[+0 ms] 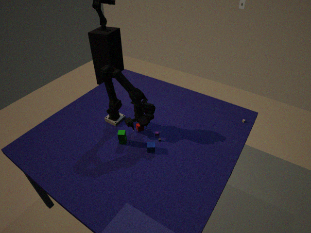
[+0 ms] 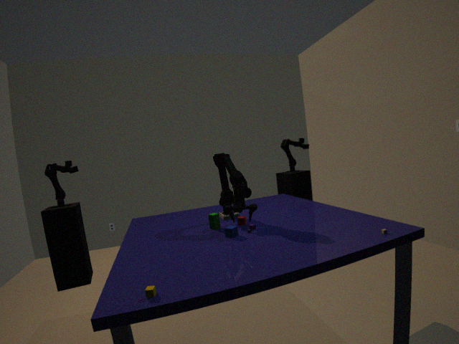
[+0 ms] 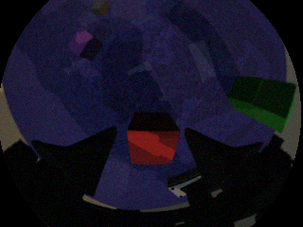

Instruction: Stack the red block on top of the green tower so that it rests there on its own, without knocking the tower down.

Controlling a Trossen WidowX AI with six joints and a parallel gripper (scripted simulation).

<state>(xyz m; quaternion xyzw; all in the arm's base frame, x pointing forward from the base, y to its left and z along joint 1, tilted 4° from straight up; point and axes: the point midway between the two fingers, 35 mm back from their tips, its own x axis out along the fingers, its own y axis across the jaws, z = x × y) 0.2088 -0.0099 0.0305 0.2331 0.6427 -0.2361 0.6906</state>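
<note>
Now: the purple cube 13 cm ahead of my gripper tip. Also, from my gripper tip: red block (1 cm above); then tiny dark cube (16 cm ahead, 4 cm to the right); then blue cube (15 cm ahead, 14 cm to the right, 1 cm above).
</note>
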